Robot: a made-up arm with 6 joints. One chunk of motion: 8 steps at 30 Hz.
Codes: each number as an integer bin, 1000 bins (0 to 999) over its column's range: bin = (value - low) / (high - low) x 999, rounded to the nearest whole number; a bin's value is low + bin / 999 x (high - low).
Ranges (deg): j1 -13..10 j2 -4..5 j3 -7..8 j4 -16..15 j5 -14..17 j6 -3..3
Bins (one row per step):
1: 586 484 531 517 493 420
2: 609 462 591 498 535 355
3: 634 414 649 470 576 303
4: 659 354 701 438 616 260
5: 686 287 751 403 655 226
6: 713 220 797 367 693 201
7: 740 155 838 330 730 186
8: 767 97 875 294 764 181
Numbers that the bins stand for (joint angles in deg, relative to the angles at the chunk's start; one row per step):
1: 0.49 0.36 0.97 0.04 1.30 -0.48
2: 1.02 0.16 1.87 -0.55 2.60 -0.87
3: 1.60 -0.27 2.74 -1.42 3.87 -1.18
4: 2.17 -0.81 3.53 -2.41 5.12 -1.44
5: 2.79 -1.41 4.28 -3.49 6.33 -1.64
6: 3.42 -2.02 4.97 -4.61 7.50 -1.79
7: 4.04 -2.60 5.58 -5.76 8.65 -1.88
8: 4.66 -3.13 6.14 -6.88 9.71 -1.91

